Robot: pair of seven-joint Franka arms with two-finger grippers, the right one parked.
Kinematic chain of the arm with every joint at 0, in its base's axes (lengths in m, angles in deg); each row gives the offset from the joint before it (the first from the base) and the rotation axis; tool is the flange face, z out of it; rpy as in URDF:
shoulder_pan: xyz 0 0 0.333 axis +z
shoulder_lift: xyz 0 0 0 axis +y
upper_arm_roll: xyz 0 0 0.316 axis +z
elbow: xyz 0.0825 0 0 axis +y
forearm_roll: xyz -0.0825 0 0.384 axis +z
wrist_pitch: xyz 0 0 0 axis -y
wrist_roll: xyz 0.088 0 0 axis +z
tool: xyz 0 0 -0.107 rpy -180 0 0
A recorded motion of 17 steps. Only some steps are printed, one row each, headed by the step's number.
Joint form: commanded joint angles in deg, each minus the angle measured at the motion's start. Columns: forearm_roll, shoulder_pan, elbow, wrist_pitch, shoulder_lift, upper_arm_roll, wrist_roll.
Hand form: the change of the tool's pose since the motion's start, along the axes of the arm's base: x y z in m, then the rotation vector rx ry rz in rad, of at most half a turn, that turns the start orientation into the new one. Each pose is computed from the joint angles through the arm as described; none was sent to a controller.
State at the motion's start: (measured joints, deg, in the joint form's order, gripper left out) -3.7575 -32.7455 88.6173 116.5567 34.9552 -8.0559 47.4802
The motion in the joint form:
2: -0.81 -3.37 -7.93 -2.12 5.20 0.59 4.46
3: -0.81 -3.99 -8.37 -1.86 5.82 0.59 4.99
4: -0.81 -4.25 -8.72 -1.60 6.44 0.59 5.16
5: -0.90 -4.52 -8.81 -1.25 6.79 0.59 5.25
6: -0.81 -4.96 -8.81 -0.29 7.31 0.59 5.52
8: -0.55 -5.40 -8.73 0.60 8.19 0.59 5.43
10: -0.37 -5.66 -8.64 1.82 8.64 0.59 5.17
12: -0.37 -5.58 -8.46 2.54 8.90 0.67 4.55
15: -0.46 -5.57 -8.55 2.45 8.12 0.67 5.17
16: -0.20 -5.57 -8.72 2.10 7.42 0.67 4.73
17: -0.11 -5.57 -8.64 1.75 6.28 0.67 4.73
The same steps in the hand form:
2: -0.0015 -0.0409 -0.0050 -0.0052 0.0066 0.0394
3: -0.0052 -0.0476 -0.0090 -0.0051 0.0066 0.0390
4: -0.0062 -0.0507 -0.0136 -0.0051 0.0075 0.0386
5: -0.0080 -0.0536 -0.0168 -0.0070 0.0077 0.0373
6: -0.0106 -0.0583 -0.0220 -0.0106 0.0016 0.0360
8: -0.0140 -0.0622 -0.0325 -0.0079 0.0003 0.0266
10: -0.0150 -0.0652 -0.0372 -0.0150 -0.0102 0.0189
12: -0.0136 -0.0641 -0.0410 -0.0193 -0.0148 0.0122
15: -0.0125 -0.0649 -0.0306 -0.0270 -0.0239 0.0238
16: -0.0116 -0.0653 -0.0210 -0.0314 -0.0342 0.0131
17: -0.0115 -0.0653 -0.0078 -0.0379 -0.0452 0.0112

